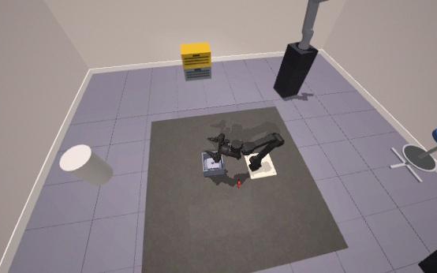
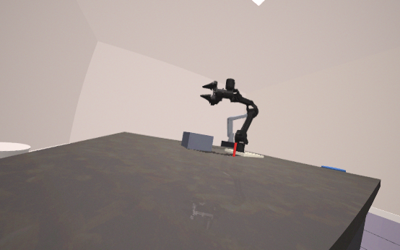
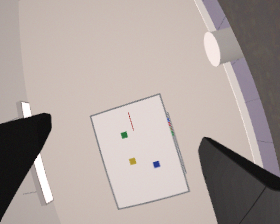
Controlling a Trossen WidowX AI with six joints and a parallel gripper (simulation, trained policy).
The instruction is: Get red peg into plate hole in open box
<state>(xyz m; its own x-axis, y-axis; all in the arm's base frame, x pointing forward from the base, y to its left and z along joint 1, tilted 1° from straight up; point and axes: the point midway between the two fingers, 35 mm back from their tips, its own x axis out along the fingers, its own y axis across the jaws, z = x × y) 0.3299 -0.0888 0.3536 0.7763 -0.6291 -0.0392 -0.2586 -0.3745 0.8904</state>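
The red peg is 17 cm behind my gripper tip, 20 cm to the left of it and 34 cm below it. Round my gripper tip: grey box: 4 cm behind, 2 cm to the right, 35 cm below.
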